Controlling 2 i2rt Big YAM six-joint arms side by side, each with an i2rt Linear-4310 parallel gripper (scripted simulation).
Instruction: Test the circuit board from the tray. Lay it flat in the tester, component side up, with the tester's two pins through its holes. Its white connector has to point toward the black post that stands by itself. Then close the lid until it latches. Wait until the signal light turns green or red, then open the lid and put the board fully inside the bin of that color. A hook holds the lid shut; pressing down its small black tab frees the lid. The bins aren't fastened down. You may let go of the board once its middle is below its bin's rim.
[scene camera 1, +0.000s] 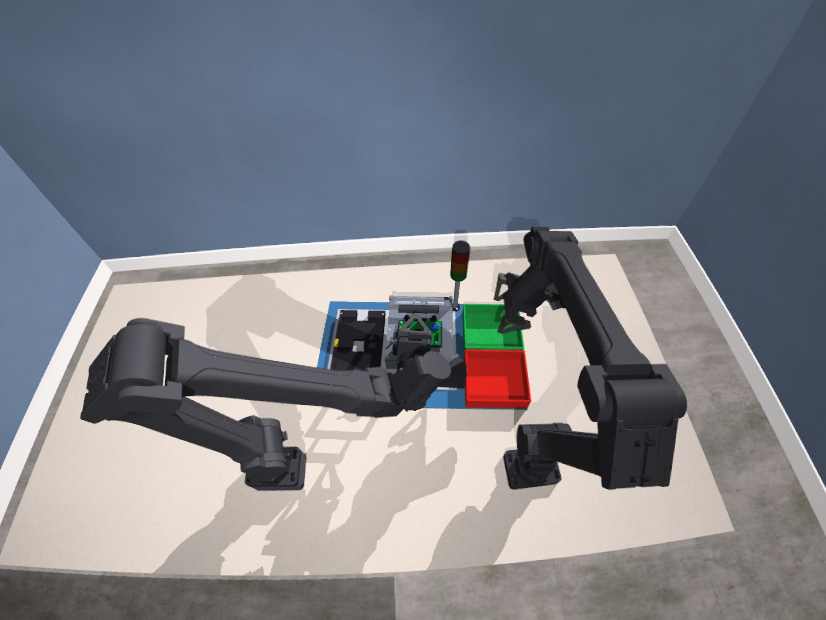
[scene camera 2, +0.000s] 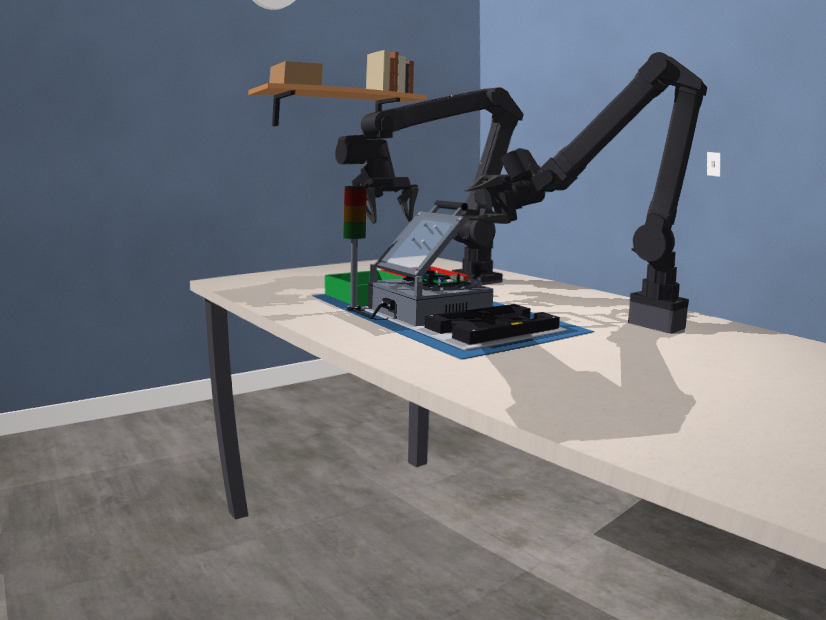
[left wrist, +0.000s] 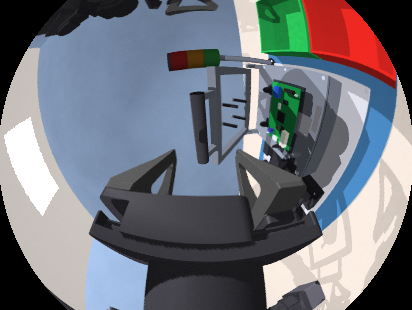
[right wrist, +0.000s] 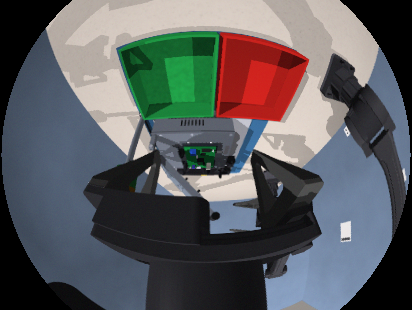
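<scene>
My left gripper: in scene camera 1 and the left wrist view. My right gripper: in scene camera 1 and the right wrist view. Also in the pictures: red bin, green bin, green circuit board, clear lid.
</scene>
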